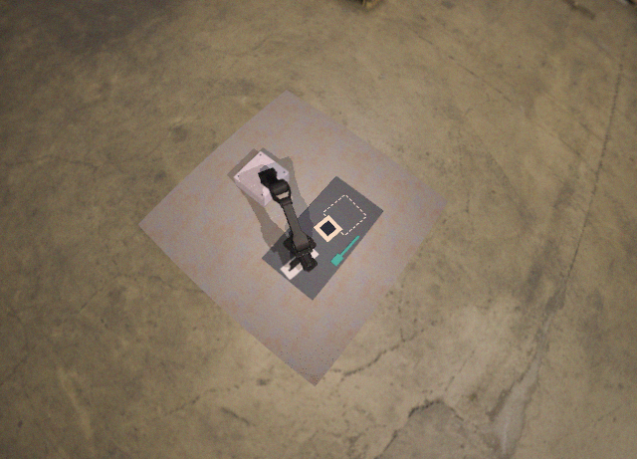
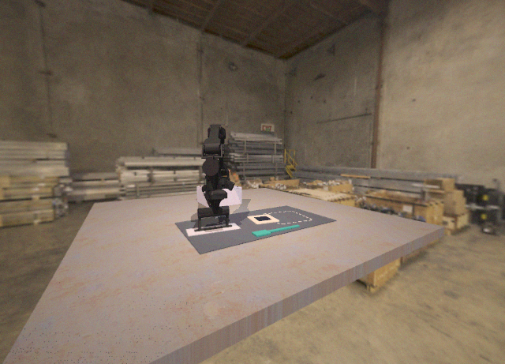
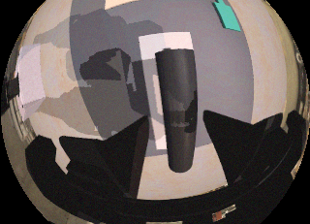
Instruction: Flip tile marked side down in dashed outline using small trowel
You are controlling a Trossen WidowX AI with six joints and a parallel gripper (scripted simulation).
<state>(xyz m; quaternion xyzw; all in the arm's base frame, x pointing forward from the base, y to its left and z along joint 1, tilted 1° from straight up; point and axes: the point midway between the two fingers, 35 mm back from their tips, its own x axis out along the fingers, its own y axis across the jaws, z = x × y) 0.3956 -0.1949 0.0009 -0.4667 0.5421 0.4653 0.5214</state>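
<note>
My gripper tip is now 20 cm to the right of the dark mat and 9 cm above it. From my gripper tip the other things lie so: tile (24 cm to the left, 6 cm below); then teal trowel (19 cm to the left, 14 cm ahead, 6 cm below).
</note>
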